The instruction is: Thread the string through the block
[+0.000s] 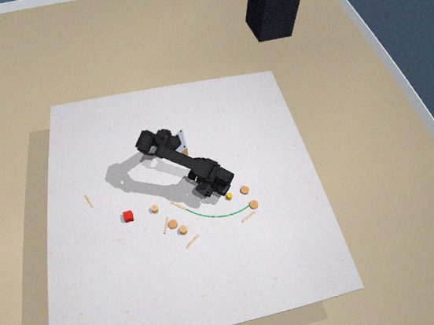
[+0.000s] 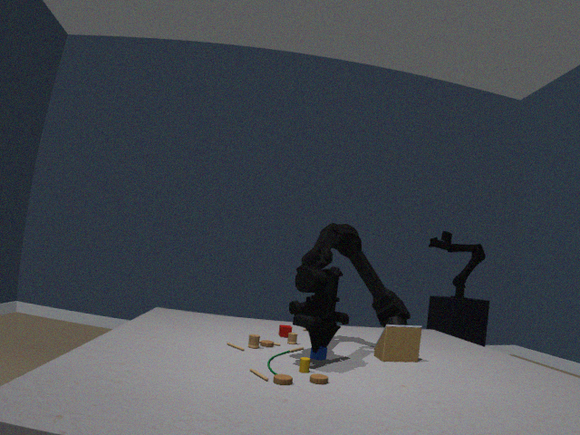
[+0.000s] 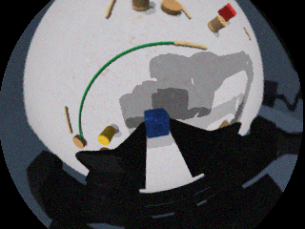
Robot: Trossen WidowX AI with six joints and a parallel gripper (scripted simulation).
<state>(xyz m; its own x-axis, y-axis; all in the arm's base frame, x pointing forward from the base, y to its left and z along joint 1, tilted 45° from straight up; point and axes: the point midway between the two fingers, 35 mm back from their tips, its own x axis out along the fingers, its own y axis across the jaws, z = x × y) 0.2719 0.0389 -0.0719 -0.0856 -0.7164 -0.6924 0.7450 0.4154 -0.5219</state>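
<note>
The yellow cylinder is 6 cm ahead of my gripper tip, 8 cm to the left of it and 2 cm below it. Also, from my gripper tip: round wooden button: 13 cm ahead, 18 cm to the left, 3 cm below; red cube: 1 cm ahead, 38 cm to the right, 2 cm below; blue cube: right at my gripper tip.
</note>
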